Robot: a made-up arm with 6 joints.
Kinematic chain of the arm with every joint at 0, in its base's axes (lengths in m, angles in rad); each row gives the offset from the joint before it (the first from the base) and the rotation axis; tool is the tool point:
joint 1: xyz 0 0 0.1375 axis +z
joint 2: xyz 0 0.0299 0 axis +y
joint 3: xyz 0 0 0.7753 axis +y
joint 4: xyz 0 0 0.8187 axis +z
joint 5: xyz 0 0 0 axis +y
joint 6: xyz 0 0 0.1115 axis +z
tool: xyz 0 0 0
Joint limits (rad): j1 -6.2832..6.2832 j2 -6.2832..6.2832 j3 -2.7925..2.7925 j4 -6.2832..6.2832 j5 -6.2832..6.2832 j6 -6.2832..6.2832
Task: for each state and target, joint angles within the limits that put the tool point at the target. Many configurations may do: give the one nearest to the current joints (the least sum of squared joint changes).
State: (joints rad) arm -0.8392 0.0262 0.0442 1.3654 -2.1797 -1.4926
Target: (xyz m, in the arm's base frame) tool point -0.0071 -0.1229 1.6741
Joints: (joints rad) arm -1.0592 0.0497 0.0570 1.4021 -2.0747 -1.4926
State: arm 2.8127 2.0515 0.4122 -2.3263 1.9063 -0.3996
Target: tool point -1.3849 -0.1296 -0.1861
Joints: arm 3.2623 1.4325 0.8235 -2.2992 2.1850 -0.3996
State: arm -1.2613 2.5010 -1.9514 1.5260 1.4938 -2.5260
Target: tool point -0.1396 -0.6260 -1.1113
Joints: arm -2.0066 3.2252 -1.0749 1.3880 1.3867 -2.5260
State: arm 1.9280 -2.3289 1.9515 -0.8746 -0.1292 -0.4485
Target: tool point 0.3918 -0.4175 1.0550
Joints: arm 2.3864 -1.5577 1.7837 -0.8698 -0.0652 -0.4485
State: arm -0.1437 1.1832 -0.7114 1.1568 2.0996 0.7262
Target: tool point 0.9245 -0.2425 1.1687
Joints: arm -0.3771 1.1556 -0.8820 1.1673 2.1631 0.7262
